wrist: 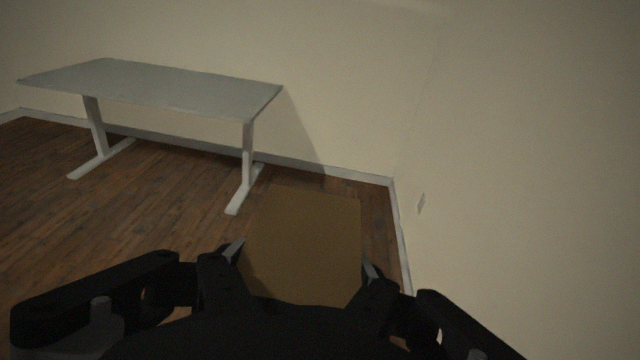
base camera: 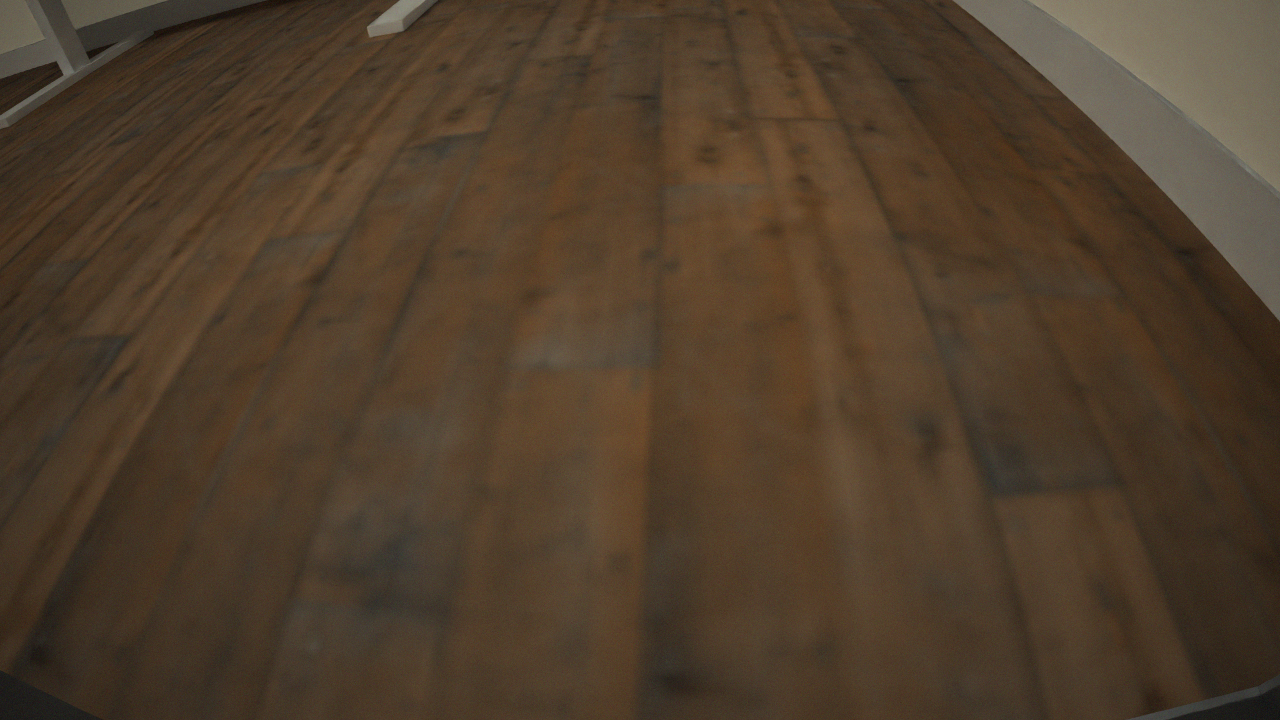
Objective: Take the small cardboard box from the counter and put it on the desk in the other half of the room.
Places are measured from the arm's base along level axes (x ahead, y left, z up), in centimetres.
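Where they show: gripper, fingertip midpoint: (wrist: 300, 262).
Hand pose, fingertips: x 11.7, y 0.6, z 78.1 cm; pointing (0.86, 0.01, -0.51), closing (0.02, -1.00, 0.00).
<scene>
After its pixels a point has its place.
The small cardboard box (wrist: 307, 245) @[x 11.1, y 0.4, z 80.3 cm] is brown and sits between the two fingertips in the wrist view. My gripper (wrist: 300, 262) @[x 11.7, y 0.6, z 78.1 cm] is shut on it, one finger at each side; the box's lower end is hidden behind the gripper body. The desk (wrist: 165, 90) @[x 163.0, y 100.3, z 32.4 cm] has a grey top and white legs and stands at the upper left of the wrist view, beyond the box and against the far wall. Its white feet also show at the top left of the base camera view, one of them (base camera: 398, 17) near the top edge. The counter does not show in either view.
A wall with a pale baseboard (base camera: 1136, 98) @[x 80.4, y -60.8, z -32.6 cm] (wrist: 398, 225) @[x 152.5, y -64.1, z -33.1 cm] runs along the right side. The far wall (wrist: 340, 100) @[x 216.0, y -9.6, z 28.1 cm] meets it in a corner to the right of the desk. The floor (base camera: 626, 402) @[x 41.9, y 2.8, z -39.6 cm] (wrist: 165, 200) @[x 144.3, y 100.1, z -39.6 cm] is brown wood planks.
</scene>
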